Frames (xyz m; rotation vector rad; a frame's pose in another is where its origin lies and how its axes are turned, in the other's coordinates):
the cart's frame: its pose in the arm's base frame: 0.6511 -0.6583 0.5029 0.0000 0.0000 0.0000
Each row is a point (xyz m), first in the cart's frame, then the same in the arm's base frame.
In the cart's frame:
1: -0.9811 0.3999 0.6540
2: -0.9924 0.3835 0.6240
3: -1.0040 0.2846 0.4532
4: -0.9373 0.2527 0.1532
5: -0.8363 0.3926 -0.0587
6: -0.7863 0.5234 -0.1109
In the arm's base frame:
1: -0.3300 -0.2584 1.1569
2: -0.3413 -0.2748 1.1269
3: -0.3529 -0.3737 0.9561
4: -0.2862 -0.4056 0.6561
5: -0.1852 -0.2657 0.4442
6: -0.1352 -0.1349 0.3920

